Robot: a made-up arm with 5 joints.
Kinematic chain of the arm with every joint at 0, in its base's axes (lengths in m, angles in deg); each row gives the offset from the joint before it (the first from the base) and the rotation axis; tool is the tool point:
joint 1: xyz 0 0 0.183 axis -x
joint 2: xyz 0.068 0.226 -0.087 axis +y
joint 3: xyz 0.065 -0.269 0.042 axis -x
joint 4: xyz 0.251 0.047 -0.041 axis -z
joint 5: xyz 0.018 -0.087 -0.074 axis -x
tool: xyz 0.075 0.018 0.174
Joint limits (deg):
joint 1: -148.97..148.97
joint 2: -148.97..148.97
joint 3: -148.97..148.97
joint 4: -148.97..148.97
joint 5: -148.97..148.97
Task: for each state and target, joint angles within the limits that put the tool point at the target. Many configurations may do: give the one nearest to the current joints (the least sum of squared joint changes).
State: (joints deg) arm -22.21 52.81 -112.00 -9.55 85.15
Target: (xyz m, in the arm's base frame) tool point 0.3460 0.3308 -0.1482
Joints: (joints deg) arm -37.15 80.08 -111.64 7.62 99.24
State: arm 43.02 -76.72 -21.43 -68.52 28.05
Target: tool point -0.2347 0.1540 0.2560
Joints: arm 49.44 -118.68 -29.95 -68.61 17.63
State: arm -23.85 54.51 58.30 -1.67 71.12
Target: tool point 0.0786 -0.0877 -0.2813
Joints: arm 4.96 66.40 65.04 -29.42 73.28
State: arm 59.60 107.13 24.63 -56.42 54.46
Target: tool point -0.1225 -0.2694 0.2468
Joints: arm 103.56 108.96 47.05 -84.55 71.57
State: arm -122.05 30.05 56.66 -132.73 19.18
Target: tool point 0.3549 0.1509 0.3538
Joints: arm -115.66 13.89 55.24 -121.36 7.20
